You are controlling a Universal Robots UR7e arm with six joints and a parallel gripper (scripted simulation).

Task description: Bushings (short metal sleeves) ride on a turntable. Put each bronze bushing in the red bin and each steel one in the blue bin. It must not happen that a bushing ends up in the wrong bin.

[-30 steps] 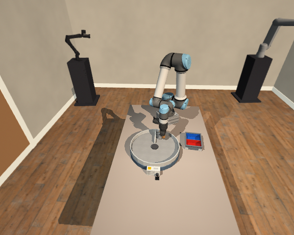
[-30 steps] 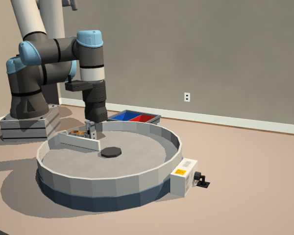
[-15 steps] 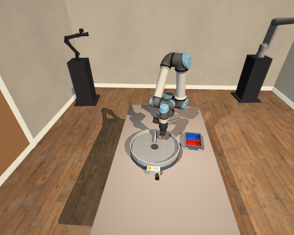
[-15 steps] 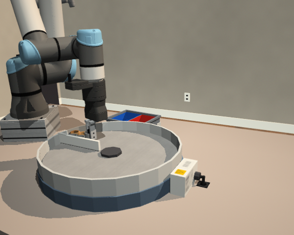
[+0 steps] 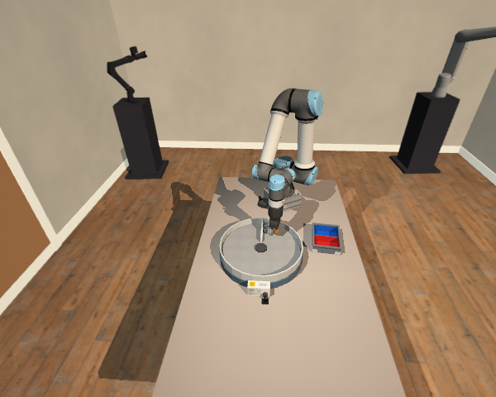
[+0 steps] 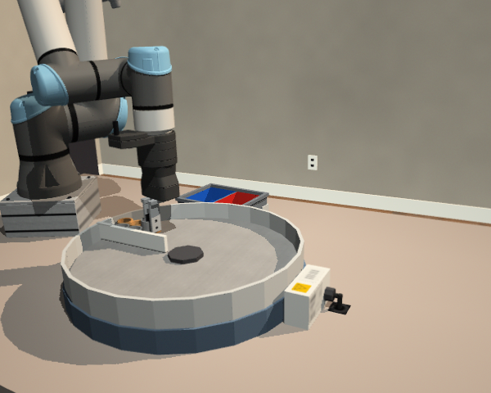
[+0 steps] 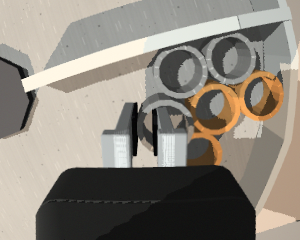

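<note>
My hand is 1 cm short of the bin, 31 cm to the right of it and 6 cm above it. Also, from my hand: round turntable 10 cm ahead, 5 cm to the right, 4 cm below.
</note>
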